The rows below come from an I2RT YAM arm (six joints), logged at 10 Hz.
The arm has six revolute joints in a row. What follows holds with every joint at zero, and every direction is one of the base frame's. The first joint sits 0.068 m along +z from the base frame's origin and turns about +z. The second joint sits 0.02 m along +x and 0.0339 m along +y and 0.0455 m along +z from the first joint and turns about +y. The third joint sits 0.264 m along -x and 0.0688 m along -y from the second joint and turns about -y. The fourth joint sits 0.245 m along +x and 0.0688 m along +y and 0.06 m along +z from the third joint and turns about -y. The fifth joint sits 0.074 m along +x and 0.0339 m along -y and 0.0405 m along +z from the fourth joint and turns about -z. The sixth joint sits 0.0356 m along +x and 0.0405 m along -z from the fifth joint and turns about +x. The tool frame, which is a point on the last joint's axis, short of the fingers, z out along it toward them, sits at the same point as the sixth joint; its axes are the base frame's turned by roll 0, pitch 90 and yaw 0 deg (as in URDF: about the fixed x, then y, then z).
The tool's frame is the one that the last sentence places.
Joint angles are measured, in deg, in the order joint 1, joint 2, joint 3, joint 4, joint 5, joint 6. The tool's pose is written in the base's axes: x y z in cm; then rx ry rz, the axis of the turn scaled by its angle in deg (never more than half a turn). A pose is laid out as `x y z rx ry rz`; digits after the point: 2 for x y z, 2 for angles.
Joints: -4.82, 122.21, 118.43, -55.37, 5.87, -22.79
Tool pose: 46.33 -4.27 28.67 -21.40 148.97 -17.40
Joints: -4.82, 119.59, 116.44, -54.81, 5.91, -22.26
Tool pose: 45.44 -4.20 29.68 -20.44 147.86 -17.52
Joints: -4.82, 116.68, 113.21, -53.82, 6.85, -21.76
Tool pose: 44.39 -4.17 30.24 -19.31 147.39 -18.68
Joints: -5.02, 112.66, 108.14, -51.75, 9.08, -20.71
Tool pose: 42.91 -4.33 30.68 -16.63 146.77 -21.40
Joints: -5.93, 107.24, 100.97, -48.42, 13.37, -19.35
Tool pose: 40.81 -5.07 30.99 -11.66 145.80 -26.90
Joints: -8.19, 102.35, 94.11, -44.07, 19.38, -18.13
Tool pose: 38.76 -6.77 31.05 -4.11 143.95 -35.08
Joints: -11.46, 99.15, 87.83, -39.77, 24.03, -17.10
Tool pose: 37.04 -8.99 30.20 3.69 142.95 -41.84
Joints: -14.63, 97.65, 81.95, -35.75, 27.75, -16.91
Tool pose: 35.67 -11.02 28.41 9.52 143.41 -47.65
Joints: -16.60, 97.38, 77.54, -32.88, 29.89, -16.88
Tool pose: 34.78 -12.22 26.52 12.67 144.70 -51.03
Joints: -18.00, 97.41, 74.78, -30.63, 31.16, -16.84
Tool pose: 34.22 -13.05 25.27 14.93 145.23 -53.13
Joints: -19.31, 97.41, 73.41, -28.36, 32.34, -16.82
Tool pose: 33.90 -13.89 24.80 17.43 144.26 -55.15
